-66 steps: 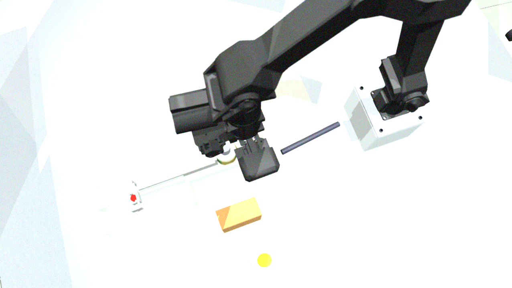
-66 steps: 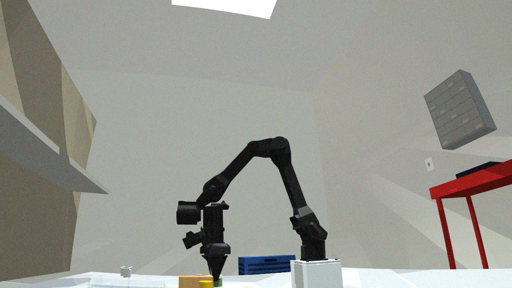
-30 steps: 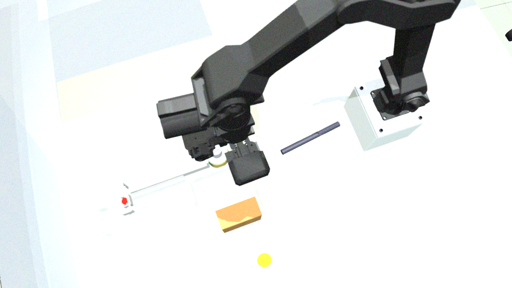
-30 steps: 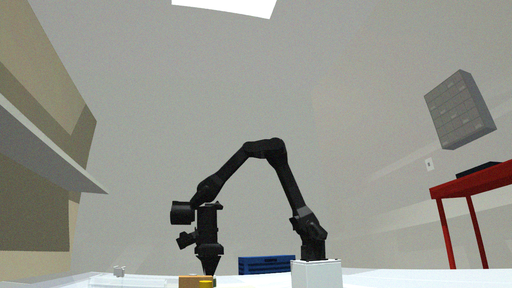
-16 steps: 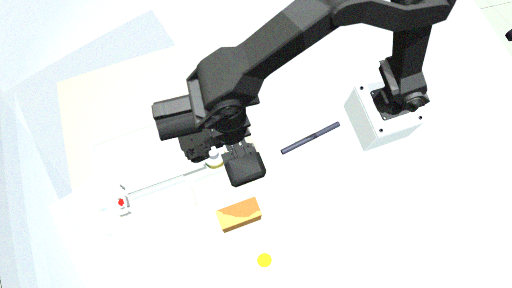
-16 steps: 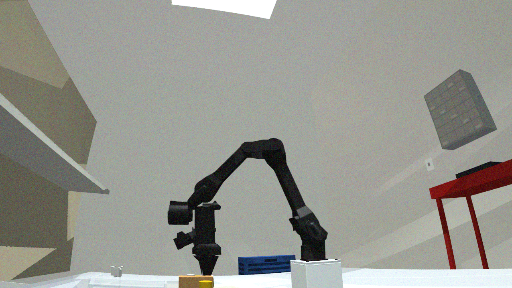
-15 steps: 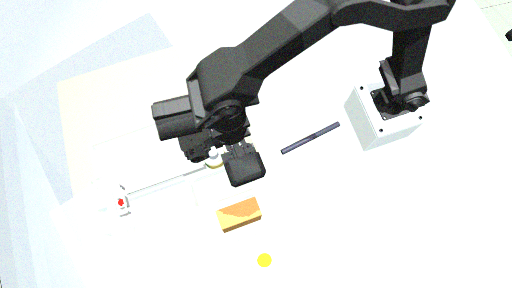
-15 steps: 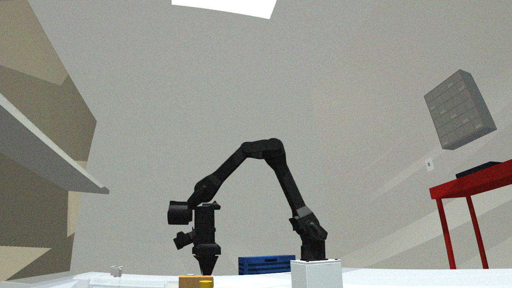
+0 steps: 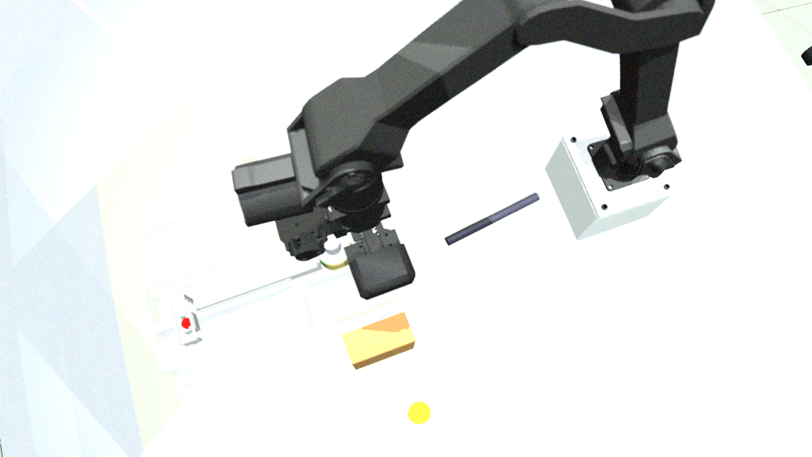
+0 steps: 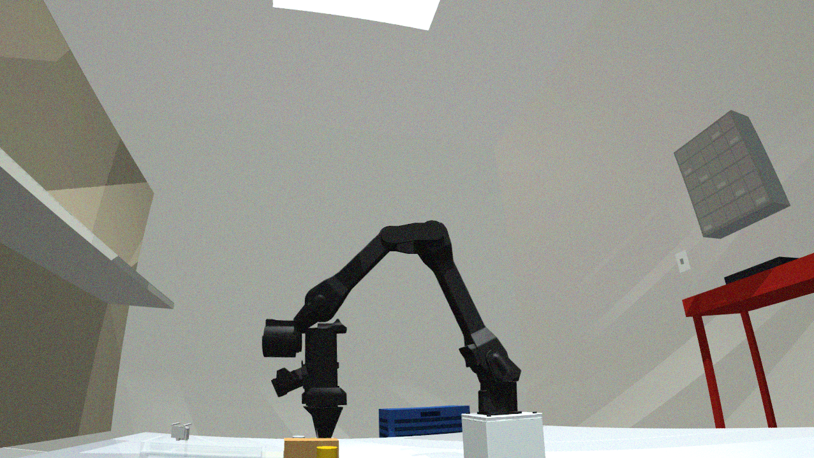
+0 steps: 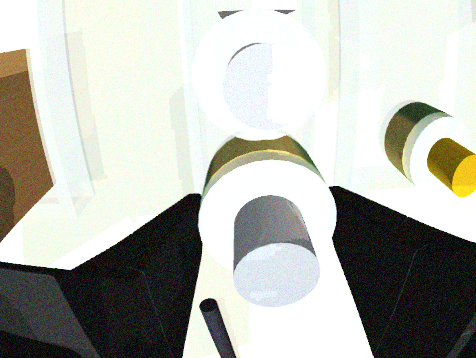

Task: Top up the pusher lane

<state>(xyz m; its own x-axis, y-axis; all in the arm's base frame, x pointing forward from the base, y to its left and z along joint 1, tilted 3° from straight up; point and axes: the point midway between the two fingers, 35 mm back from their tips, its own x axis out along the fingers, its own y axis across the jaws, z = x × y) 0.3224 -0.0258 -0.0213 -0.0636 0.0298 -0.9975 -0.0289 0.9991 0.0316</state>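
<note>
Right now the clear sprung lane is 160 mm ahead of my gripper tip, 30 mm to the left of it and 30 mm below it. Also, from my gripper tip: red mark (230 mm ahead, 40 mm to the left, 20 mm above); dark rod (170 mm behind, 40 mm below, 20 mm to the left).
</note>
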